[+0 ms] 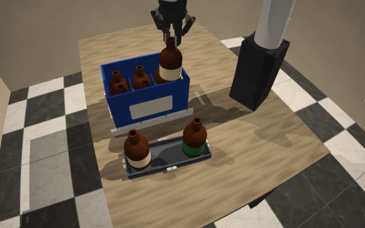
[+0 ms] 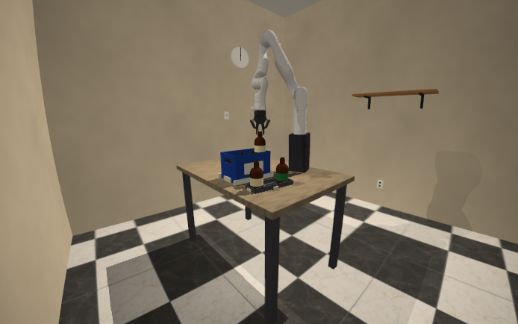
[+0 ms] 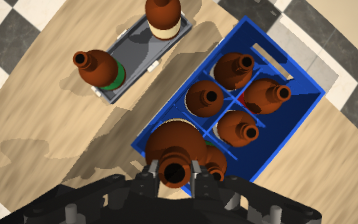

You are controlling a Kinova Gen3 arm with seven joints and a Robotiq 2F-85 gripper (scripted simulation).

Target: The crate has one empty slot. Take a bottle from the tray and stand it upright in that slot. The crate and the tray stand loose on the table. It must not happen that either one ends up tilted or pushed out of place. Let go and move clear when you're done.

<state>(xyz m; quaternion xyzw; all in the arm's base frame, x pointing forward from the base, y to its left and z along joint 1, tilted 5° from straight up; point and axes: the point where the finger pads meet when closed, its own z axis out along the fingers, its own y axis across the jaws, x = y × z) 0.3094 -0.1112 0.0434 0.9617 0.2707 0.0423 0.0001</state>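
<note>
Right now the blue crate is 210 mm below my hand, 90 mm ahead of it and 50 mm to the right of it. From my hand the other things lie so: dark grey tray 290 mm below, 190 mm to the left, 120 mm ahead.
</note>
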